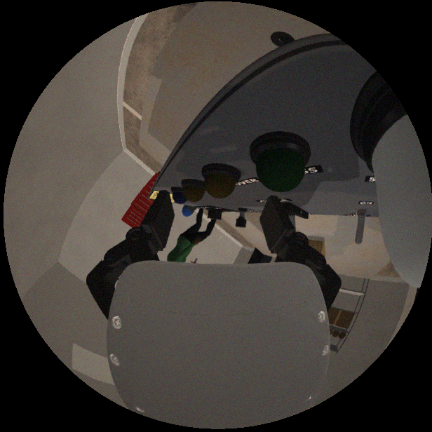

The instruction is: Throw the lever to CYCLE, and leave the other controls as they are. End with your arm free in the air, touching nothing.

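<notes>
My gripper (218, 204) is open, with nothing between its fingers, close to the dark grey control panel (320, 105). The panel is seen at a very flat angle. A black piece at the lever's place (296, 207) shows just beside the right fingertip. The lever's handle and ball do not show, and the right finger may hide them. I cannot tell the lever's position or whether the finger touches it. The label above it is too foreshortened to read.
A green lamp (281, 167), a larger amber lamp (220, 184) and a smaller amber lamp (193, 191) stick out above the fingers. Two small black controls (215, 214) (241, 220) show between the fingers. A grey toggle (360, 227) is at right, beside a large pale rounded shape (407, 200).
</notes>
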